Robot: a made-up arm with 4 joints. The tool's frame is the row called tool. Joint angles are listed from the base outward.
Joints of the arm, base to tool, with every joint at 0 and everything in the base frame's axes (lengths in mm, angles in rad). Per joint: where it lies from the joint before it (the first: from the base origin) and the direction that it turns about. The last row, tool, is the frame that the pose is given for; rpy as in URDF.
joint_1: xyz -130 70 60 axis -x
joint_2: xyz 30 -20 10 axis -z
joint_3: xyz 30 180 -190 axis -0.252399 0.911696 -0.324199
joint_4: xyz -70 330 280 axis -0.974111 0.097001 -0.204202
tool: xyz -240 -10 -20 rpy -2.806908 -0.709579 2.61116
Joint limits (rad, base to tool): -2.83..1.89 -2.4..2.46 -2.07..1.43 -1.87..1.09
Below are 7 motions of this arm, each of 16 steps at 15 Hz.
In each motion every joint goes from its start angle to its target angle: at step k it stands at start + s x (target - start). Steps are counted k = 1, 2, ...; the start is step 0. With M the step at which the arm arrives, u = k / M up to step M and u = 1 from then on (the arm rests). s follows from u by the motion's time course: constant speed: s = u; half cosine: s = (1 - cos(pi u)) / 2; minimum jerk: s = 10 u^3 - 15 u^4 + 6 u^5.
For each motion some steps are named. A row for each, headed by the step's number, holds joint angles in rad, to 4 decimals.
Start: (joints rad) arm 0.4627 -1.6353 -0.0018 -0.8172
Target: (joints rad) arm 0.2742 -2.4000 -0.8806 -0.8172
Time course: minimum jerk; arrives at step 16
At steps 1, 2, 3, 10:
1: 0.4623 -1.6370 -0.0037 -0.8172
2: 0.4597 -1.6476 -0.0159 -0.8172
3: 0.4535 -1.6726 -0.0447 -0.8172
10: 0.3261 -2.1895 -0.6387 -0.8172

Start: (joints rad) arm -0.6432 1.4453 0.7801 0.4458
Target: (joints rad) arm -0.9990 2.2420 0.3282 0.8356
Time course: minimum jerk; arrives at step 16
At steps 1, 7, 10, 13, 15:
1: -0.6440 1.4471 0.7791 0.4467
7: -0.7798 1.7513 0.6066 0.5955
10: -0.9011 2.0227 0.4526 0.7283
13: -0.9816 2.2031 0.3502 0.8166
15: -0.9982 2.2402 0.3292 0.8347

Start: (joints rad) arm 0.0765 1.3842 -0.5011 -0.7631
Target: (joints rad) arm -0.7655 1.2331 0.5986 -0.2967
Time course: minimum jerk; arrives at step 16
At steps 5, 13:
5: -0.0751 1.3570 -0.3031 -0.6791
13: -0.7244 1.2405 0.5450 -0.3194

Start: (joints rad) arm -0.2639 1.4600 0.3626 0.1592
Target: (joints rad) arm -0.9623 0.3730 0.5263 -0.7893
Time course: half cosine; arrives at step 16
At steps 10, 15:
10: -0.7467 0.7085 0.4758 -0.4965
15: -0.9556 0.3834 0.5247 -0.7802

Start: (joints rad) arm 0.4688 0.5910 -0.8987 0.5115
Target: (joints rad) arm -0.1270 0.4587 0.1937 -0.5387
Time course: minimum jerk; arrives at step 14
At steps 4, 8, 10, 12, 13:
4: 0.3826 0.5719 -0.7406 0.3595
8: 0.0922 0.5074 -0.2082 -0.1523
10: -0.0408 0.4778 0.0356 -0.3867
12: -0.1131 0.4618 0.1683 -0.5143
13: -0.1251 0.4591 0.1901 -0.5353

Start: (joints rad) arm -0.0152 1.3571 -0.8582 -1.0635
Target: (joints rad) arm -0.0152 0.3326 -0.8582 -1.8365
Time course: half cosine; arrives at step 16
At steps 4, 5, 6, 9, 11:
4: -0.0152 1.2071 -0.8582 -1.1767
5: -0.0152 1.1294 -0.8582 -1.2353
6: -0.0152 1.0409 -0.8582 -1.3021
9: -0.0152 0.7449 -0.8582 -1.5254
11: -0.0152 0.5603 -0.8582 -1.6647

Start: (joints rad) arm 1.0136 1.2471 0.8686 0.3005
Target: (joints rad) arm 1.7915 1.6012 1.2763 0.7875
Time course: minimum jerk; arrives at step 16
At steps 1, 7, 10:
1: 1.0153 1.2479 0.8695 0.3016
7: 1.3123 1.3831 1.0252 0.4875
10: 1.5774 1.5037 1.1641 0.6535

